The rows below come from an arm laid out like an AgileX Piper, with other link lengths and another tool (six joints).
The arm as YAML. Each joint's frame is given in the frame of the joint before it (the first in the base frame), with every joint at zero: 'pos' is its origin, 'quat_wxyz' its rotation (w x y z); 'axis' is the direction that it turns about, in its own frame. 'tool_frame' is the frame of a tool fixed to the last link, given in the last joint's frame.
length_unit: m
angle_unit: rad
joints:
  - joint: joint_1
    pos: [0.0, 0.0, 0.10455]
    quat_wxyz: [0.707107, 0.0, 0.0, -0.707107]
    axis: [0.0, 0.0, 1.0]
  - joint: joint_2
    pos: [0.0, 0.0, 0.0]
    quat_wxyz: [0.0, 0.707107, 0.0, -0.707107]
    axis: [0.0, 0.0, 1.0]
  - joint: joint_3
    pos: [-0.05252, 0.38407, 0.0]
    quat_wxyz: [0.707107, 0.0, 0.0, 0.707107]
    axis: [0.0, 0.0, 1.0]
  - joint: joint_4
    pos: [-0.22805, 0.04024, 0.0]
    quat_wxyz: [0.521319, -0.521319, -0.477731, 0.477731]
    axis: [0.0, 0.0, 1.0]
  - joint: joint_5
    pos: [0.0, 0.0, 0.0]
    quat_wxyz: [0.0, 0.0, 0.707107, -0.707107]
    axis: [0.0, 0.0, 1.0]
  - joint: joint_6
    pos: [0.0, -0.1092, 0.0]
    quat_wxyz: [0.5, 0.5, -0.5, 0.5]
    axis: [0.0, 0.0, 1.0]
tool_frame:
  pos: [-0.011, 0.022, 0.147]
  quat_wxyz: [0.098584, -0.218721, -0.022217, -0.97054]
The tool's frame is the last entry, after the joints.
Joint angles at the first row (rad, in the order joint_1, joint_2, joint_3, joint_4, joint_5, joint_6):
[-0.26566 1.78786 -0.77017 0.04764 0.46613 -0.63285]
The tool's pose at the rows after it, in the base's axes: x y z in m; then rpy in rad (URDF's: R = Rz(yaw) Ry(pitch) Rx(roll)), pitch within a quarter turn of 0, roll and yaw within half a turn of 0:
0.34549, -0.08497, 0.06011, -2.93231, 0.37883, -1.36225
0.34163, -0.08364, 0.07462, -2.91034, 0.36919, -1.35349
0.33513, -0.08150, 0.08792, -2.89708, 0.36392, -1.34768
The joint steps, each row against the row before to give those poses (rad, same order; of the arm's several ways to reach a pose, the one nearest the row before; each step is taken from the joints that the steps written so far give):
[0.00000 -0.03783 0.00002 0.00000 0.01134 0.00000]
[0.00000 -0.04619 -0.00001 0.00001 0.02363 0.00000]
[0.00000 -0.04580 -0.00003 -0.00002 0.03246 0.00000]

